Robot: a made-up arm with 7 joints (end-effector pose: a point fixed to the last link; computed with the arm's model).
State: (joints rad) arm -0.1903 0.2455 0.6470 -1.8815 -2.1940 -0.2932 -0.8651
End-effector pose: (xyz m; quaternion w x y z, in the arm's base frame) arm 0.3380 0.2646 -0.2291 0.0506 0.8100 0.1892 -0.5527
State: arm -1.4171 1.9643 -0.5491 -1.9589 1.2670 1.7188 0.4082
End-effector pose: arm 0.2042 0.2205 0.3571 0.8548 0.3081 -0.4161 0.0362
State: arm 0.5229 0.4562 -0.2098 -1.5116 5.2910 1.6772 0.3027
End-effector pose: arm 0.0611 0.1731 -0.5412 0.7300 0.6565 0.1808 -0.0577
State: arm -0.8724 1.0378 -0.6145 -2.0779 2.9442 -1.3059 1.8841
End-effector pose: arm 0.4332 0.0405 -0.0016 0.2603 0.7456 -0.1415 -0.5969
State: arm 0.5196 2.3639 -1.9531 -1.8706 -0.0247 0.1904 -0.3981
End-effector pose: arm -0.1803 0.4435 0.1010 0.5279 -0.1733 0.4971 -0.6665
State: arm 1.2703 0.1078 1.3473 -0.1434 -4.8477 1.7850 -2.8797
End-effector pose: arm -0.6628 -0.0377 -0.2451 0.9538 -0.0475 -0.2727 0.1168
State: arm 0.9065 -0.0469 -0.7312 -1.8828 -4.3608 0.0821 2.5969
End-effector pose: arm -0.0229 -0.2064 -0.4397 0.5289 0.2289 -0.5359 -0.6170
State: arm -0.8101 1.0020 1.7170 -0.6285 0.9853 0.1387 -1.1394
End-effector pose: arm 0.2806 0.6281 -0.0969 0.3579 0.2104 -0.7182 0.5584
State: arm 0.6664 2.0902 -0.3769 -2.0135 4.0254 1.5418 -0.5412
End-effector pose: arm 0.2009 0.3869 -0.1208 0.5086 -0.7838 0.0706 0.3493
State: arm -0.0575 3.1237 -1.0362 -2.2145 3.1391 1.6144 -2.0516
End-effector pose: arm 0.1488 0.2667 0.2538 0.8149 -0.3315 -0.0126 -0.4753
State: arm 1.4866 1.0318 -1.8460 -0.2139 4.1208 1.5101 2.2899
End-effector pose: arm -0.5908 0.3763 0.1052 0.7702 -0.2663 0.0460 -0.5777
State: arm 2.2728 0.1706 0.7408 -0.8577 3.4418 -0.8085 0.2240
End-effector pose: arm -0.6127 -0.0438 0.2791 0.5121 -0.6608 0.4793 -0.2671
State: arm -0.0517 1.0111 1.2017 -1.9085 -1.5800 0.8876 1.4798
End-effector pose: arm 0.1267 0.4523 0.0975 0.0995 -0.6770 0.6627 -0.3043
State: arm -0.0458 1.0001 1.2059 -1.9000 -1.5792 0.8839 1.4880
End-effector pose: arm 0.1255 0.4562 0.0912 0.0925 -0.6778 0.6615 -0.3075
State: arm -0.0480 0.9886 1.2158 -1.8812 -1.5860 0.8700 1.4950
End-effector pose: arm 0.1233 0.4630 0.0849 0.0838 -0.6817 0.6563 -0.3123
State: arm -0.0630 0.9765 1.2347 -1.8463 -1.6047 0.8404 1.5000
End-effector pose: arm 0.1197 0.4743 0.0781 0.0717 -0.6902 0.6451 -0.3199
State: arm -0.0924 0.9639 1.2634 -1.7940 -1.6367 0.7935 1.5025
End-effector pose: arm 0.1150 0.4900 0.0699 0.0541 -0.7024 0.6278 -0.3310
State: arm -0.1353 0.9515 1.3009 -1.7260 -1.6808 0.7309 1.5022
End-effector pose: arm 0.1100 0.5092 0.0593 0.0287 -0.7159 0.6058 -0.3458
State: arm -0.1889 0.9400 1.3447 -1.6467 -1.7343 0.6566 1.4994
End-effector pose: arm 0.1060 0.5300 0.0456 0.0053 0.7274 -0.5819 0.3637
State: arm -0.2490 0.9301 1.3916 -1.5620 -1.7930 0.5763 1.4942
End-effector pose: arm 0.1046 0.5503 0.0290 0.0471 0.7336 -0.5592 0.3833
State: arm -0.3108 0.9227 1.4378 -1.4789 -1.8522 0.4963 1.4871
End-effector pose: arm 0.1066 0.5681 0.0113 0.0931 0.7330 -0.5407 0.4021
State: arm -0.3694 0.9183 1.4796 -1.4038 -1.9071 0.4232 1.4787
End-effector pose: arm 0.1118 0.5822 -0.0052 0.1380 0.7265 -0.5276 0.4181
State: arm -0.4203 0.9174 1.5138 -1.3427 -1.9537 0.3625 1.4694
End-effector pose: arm 0.1187 0.5923 -0.0178 0.1763 0.7171 -0.5197 0.4296
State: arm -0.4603 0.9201 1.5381 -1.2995 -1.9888 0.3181 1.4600
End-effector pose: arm 0.1250 0.5986 -0.0248 0.2035 0.7086 -0.5157 0.4365
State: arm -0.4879 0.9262 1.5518 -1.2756 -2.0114 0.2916 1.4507
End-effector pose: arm 0.1289 0.6020 -0.0255 0.2178 0.7040 -0.5136 0.4395
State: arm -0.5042 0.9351 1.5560 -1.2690 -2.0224 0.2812 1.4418
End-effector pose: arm 0.1300 0.6031 -0.0208 0.2200 0.7042 -0.5124 0.4395
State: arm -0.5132 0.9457 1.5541 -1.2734 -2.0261 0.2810 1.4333
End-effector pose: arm 0.1290 0.6028 -0.0126 0.2145 0.7076 -0.5114 0.4380
